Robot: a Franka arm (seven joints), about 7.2 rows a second.
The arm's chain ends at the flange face. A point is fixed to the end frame.
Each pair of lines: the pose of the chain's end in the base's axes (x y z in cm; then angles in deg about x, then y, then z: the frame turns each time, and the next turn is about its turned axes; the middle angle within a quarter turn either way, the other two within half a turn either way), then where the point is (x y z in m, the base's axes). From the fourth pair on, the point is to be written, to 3 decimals.
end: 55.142 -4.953 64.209 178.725 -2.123 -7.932
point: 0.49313 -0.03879 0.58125
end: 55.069 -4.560 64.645 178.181 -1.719 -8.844
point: 0.49265 -0.03635 0.58514
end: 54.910 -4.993 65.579 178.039 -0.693 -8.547
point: 0.49222 -0.04057 0.59342
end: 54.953 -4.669 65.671 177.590 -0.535 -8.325
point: 0.493 -0.038 0.594
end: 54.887 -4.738 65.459 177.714 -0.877 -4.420
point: 0.493 -0.034 0.592
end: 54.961 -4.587 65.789 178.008 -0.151 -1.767
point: 0.495 -0.030 0.595
